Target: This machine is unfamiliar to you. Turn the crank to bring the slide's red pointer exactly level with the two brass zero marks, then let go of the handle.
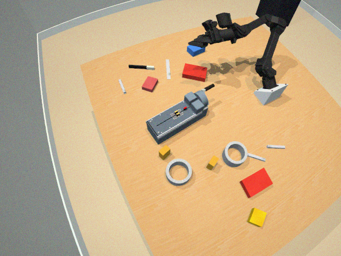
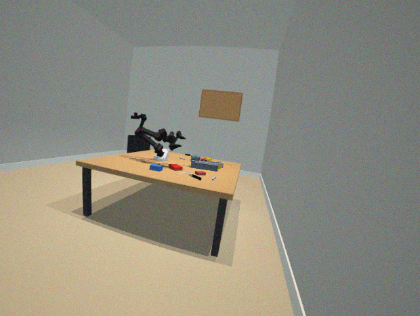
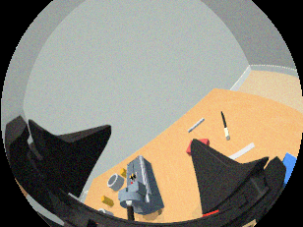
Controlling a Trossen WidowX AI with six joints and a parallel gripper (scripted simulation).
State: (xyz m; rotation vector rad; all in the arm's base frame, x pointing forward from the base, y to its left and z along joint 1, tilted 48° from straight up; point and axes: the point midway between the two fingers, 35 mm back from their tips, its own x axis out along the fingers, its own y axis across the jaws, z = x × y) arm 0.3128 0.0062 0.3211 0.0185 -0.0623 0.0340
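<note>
Now: gripper tip 20 mm past the dark crank handle, 170 mm to the right of it and 130 mm above it. From my gripper tip the other things lie so: red block (190 mm ahead, 20 mm to the right, 230 mm below); blue block (140 mm behind, 180 mm to the right, 230 mm below); red pointer (110 mm ahead, 220 mm to the left, 160 mm below).
</note>
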